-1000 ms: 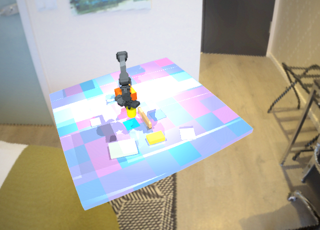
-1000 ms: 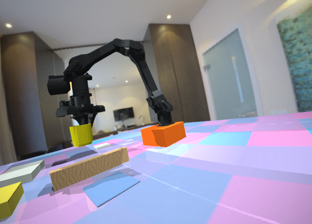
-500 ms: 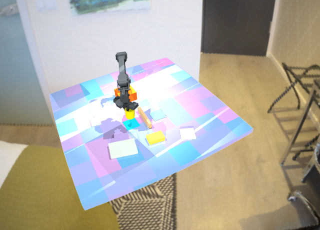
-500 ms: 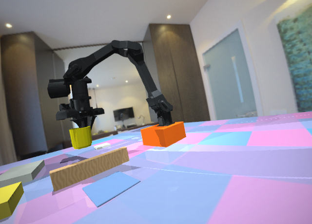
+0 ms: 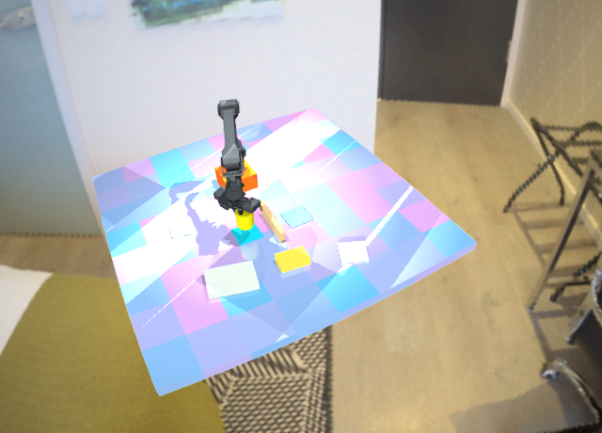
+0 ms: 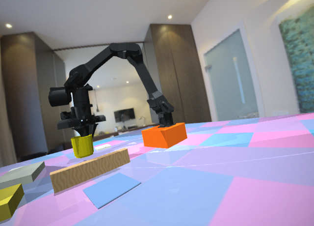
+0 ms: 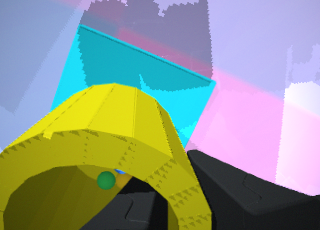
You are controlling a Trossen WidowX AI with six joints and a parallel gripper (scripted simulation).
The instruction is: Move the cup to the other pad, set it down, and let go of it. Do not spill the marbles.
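My gripper tip is 8 cm above the cyan pad, 2 cm short of it and 1 cm to the right of it. Also, from my gripper tip: wooden bar 12 cm to the left, 6 cm below, 4 cm ahead; green marble 3 cm to the left, 2 cm below, 2 cm ahead; yellow cup 2 cm ahead, 1 cm to the left.
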